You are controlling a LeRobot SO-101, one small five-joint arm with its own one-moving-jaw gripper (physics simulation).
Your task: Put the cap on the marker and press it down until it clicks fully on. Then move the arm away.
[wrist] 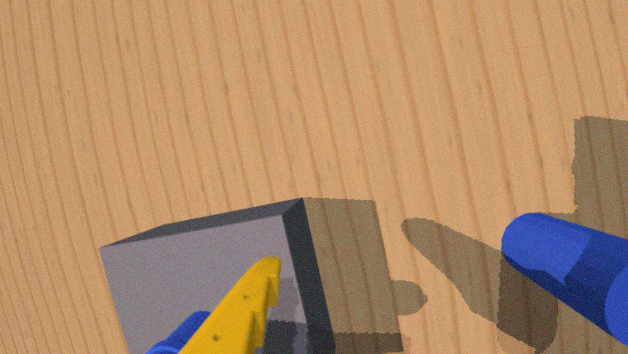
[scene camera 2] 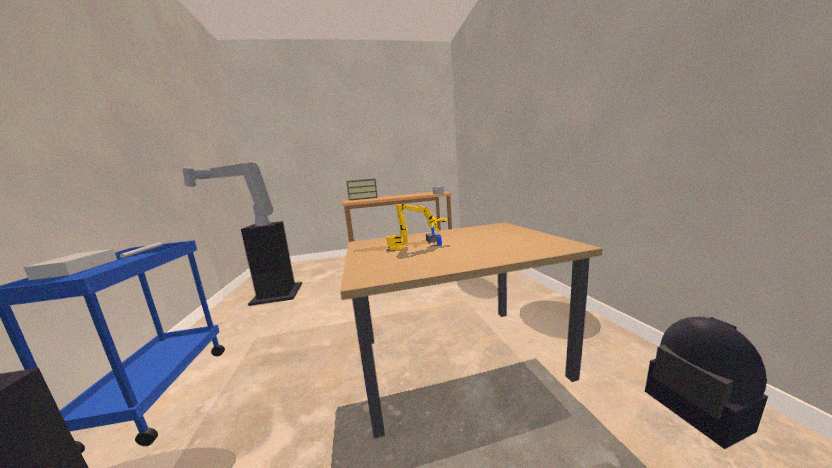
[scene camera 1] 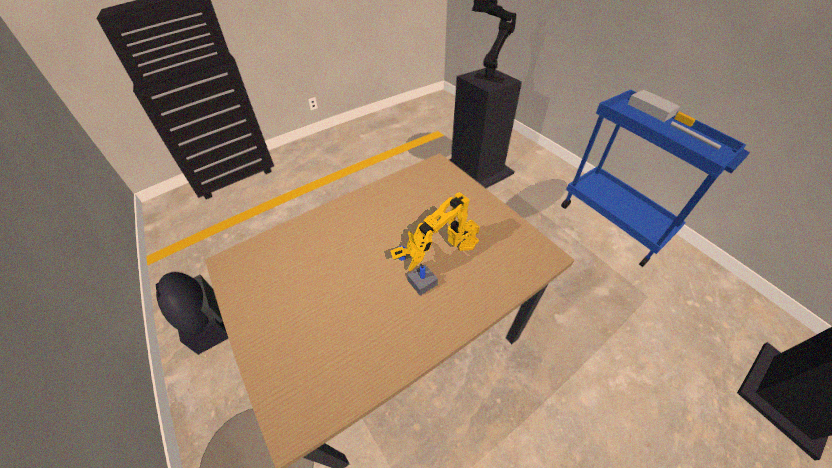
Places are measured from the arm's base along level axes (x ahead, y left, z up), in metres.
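Pixels of known places: hand, tool point: (wrist: 279, 275) (scene camera 2: 438, 231) (scene camera 1: 409, 269); arm's base, link origin: (scene camera 2: 399, 247) (scene camera 1: 459, 242).
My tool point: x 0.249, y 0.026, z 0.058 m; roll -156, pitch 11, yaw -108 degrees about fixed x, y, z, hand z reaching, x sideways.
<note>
For each thing: its top centre in the pictures, then the offset to it from my tool point. Level surfaces: height alone.
- blue marker, top centre: (scene camera 1: 422, 265) (scene camera 2: 432, 224) dx -0.026, dy +0.039, dz +0.045 m
- grey block, top centre: (wrist: 206, 332) (scene camera 1: 422, 276) (scene camera 2: 433, 234) dx -0.026, dy +0.039, dz -0.019 m
- blue cap, top centre: (scene camera 2: 439, 236) dx -0.028, dy -0.096, dz -0.005 m
- wooden table, surface height: dz -0.058 m
A blue marker (scene camera 1: 422, 271) (scene camera 2: 432, 231) (wrist: 192, 324) stands upright in a grey block (scene camera 1: 427, 286) (scene camera 2: 429, 238) (wrist: 190, 270); the fixed jaw partly hides it in the wrist view. The blue cap (scene camera 1: 402, 256) (scene camera 2: 439, 239) (wrist: 555, 255) stands apart on the table beside the block; the yellow jaw hides part of it in scene camera 1, and it is cut by the right edge of the wrist view. My gripper (scene camera 1: 404, 260) (scene camera 2: 440, 224) is fully open and empty, above the block and cap. The fixed jaw (wrist: 235, 320) shows over the block; the moving jaw is out of the wrist view.
The yellow arm's base (scene camera 1: 464, 235) (scene camera 2: 396, 242) stands on the wooden table (scene camera 1: 325, 325) (scene camera 2: 477, 250). Away from the table are a blue cart (scene camera 1: 616, 206) (scene camera 2: 139, 378), a black pedestal (scene camera 1: 485, 128) (scene camera 2: 267, 261) with another arm, and a dark cabinet (scene camera 1: 186, 87).
</note>
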